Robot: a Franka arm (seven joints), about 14 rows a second.
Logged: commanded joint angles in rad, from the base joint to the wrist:
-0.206, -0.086, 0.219, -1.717, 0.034, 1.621, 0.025
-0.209, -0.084, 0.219, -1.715, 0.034, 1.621, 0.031
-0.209, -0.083, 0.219, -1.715, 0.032, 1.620, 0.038
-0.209, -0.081, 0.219, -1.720, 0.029, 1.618, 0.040
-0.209, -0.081, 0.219, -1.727, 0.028, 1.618, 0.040
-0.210, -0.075, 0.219, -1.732, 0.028, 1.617, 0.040
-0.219, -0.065, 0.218, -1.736, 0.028, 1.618, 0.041
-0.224, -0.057, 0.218, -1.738, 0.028, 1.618, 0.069
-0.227, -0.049, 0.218, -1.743, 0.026, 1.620, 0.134
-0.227, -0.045, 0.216, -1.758, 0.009, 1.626, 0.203
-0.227, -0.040, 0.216, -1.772, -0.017, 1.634, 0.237
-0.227, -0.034, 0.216, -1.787, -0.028, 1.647, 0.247
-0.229, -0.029, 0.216, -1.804, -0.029, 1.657, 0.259
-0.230, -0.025, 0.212, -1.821, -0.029, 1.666, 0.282
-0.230, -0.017, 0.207, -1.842, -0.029, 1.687, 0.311
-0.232, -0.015, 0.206, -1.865, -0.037, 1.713, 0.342
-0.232, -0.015, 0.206, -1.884, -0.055, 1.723, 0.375
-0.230, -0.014, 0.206, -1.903, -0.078, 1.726, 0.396
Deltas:
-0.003, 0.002, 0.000, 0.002, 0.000, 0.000, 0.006
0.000, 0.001, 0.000, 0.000, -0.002, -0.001, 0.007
0.000, 0.002, 0.000, -0.005, -0.003, -0.002, 0.002
0.000, 0.000, 0.000, -0.007, -0.001, 0.000, 0.000
-0.001, 0.006, 0.000, -0.005, 0.000, -0.001, 0.000
-0.009, 0.010, -0.001, -0.004, 0.000, 0.001, 0.001
-0.005, 0.008, 0.000, -0.002, 0.000, 0.000, 0.028
-0.003, 0.008, 0.000, -0.005, -0.002, 0.002, 0.065
0.000, 0.004, -0.002, -0.015, -0.017, 0.006, 0.069
0.000, 0.005, 0.000, -0.014, -0.026, 0.008, 0.034
0.000, 0.006, 0.000, -0.015, -0.011, 0.013, 0.010
-0.002, 0.005, 0.000, -0.017, -0.001, 0.010, 0.012
-0.001, 0.004, -0.004, -0.017, 0.000, 0.009, 0.023
0.000, 0.008, -0.005, -0.021, 0.000, 0.021, 0.029
-0.002, 0.002, -0.001, -0.023, -0.008, 0.026, 0.031
0.000, 0.000, 0.000, -0.019, -0.018, 0.010, 0.033
0.002, 0.001, 0.000, -0.019, -0.023, 0.003, 0.021

